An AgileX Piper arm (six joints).
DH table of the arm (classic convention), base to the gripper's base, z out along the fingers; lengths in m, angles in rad. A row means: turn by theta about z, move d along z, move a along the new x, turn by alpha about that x. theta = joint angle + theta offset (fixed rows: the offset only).
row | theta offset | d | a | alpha
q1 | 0 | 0.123 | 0 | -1.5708
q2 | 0.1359 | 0 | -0.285 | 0
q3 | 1.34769 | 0 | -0.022 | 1.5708
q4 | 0 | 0.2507 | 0 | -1.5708
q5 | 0 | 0 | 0 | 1.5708
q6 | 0 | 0.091 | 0 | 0
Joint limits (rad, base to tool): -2.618..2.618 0..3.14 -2.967..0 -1.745..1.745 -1.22..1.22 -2.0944..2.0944
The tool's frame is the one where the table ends.
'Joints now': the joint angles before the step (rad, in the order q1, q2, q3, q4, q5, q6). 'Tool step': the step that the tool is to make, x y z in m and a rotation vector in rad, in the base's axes. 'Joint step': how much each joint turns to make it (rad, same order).
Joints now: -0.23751 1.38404 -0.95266 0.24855 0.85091 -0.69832
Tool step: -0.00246 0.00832 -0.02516 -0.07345 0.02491 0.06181
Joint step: 0.05254 0.01774 0.08237 -0.07623 -0.09347 0.00210
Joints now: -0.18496 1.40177 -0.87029 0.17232 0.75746 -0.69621
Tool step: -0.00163 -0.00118 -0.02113 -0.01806 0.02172 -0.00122
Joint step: 0.00184 0.03092 0.05753 -0.01927 -0.07156 0.00201
